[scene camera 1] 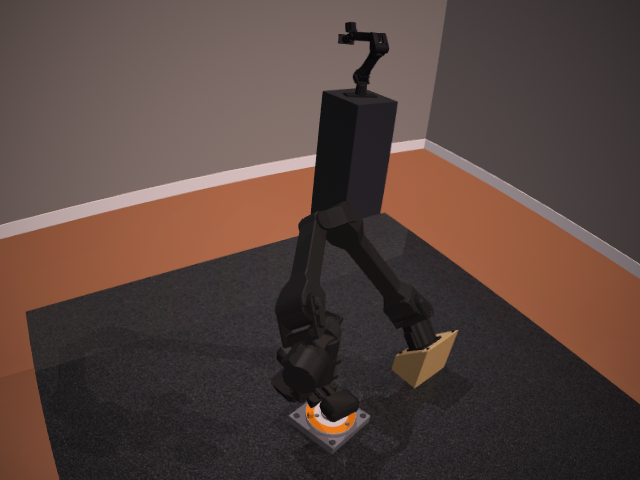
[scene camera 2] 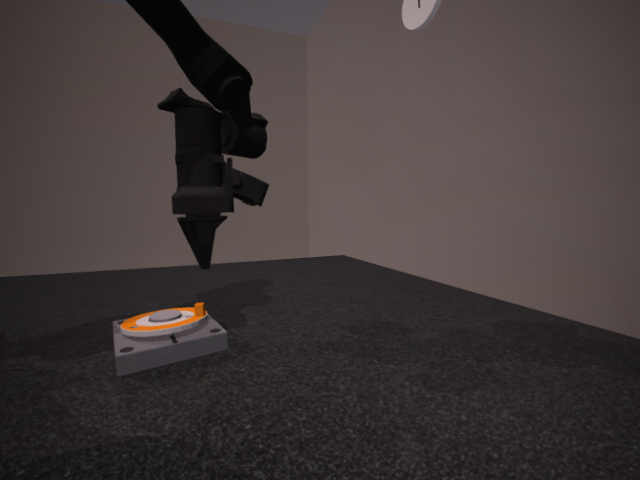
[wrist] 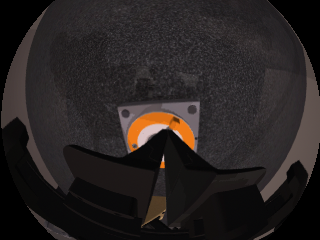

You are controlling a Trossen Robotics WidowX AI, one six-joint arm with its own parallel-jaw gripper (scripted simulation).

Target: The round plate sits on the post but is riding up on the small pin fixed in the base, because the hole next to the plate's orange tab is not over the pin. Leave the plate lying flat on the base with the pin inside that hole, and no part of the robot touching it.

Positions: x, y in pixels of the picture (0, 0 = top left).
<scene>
gripper: scene camera 1; scene camera 2 205, 268; wrist
same spot on gripper: [wrist: 107, 190] = [scene camera 1: 314, 394]
</scene>
